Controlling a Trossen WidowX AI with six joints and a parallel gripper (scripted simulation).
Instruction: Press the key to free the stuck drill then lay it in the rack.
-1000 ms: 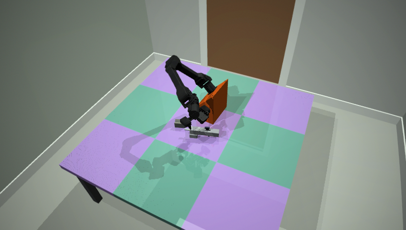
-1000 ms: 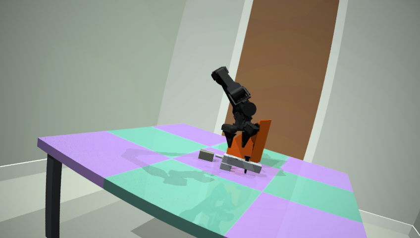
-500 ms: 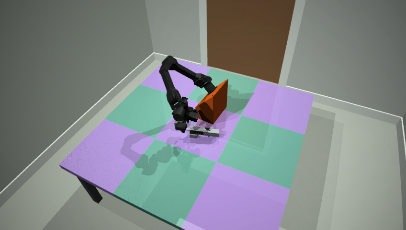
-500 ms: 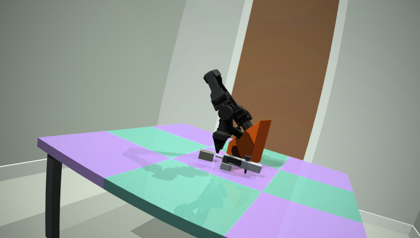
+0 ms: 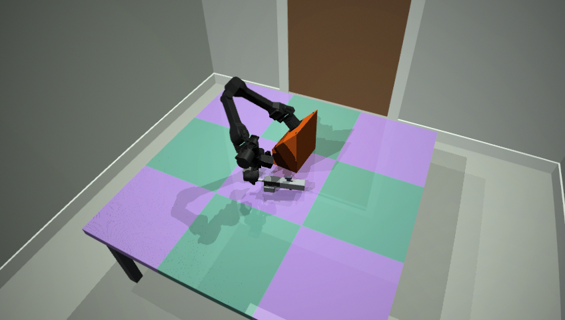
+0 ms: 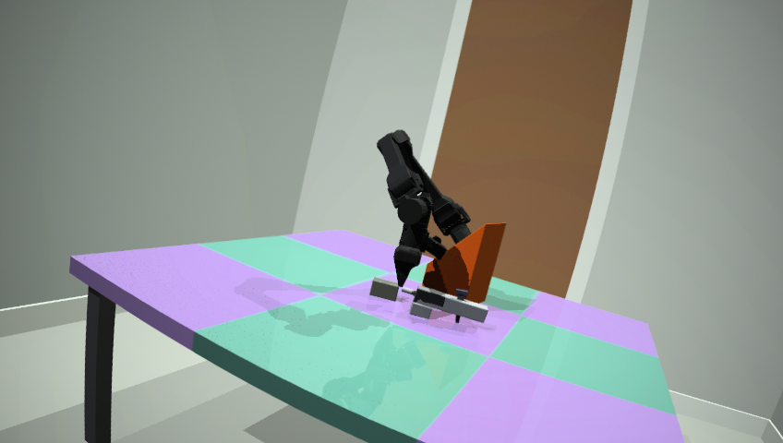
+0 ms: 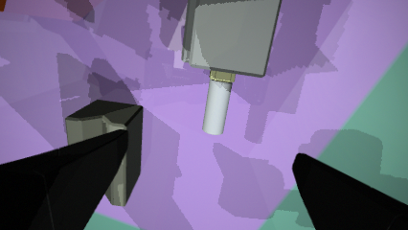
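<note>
My gripper tip is now 20 mm past the drill, 60 mm to the right of it and 20 mm above it. Round my gripper tip: dark t-shaped pin (40 mm behind, 140 mm to the left, 20 mm below); grey housing block (30 mm behind, 120 mm to the left, 30 mm below); olive-grey block (60 mm behind, 60 mm to the right, 50 mm below).
</note>
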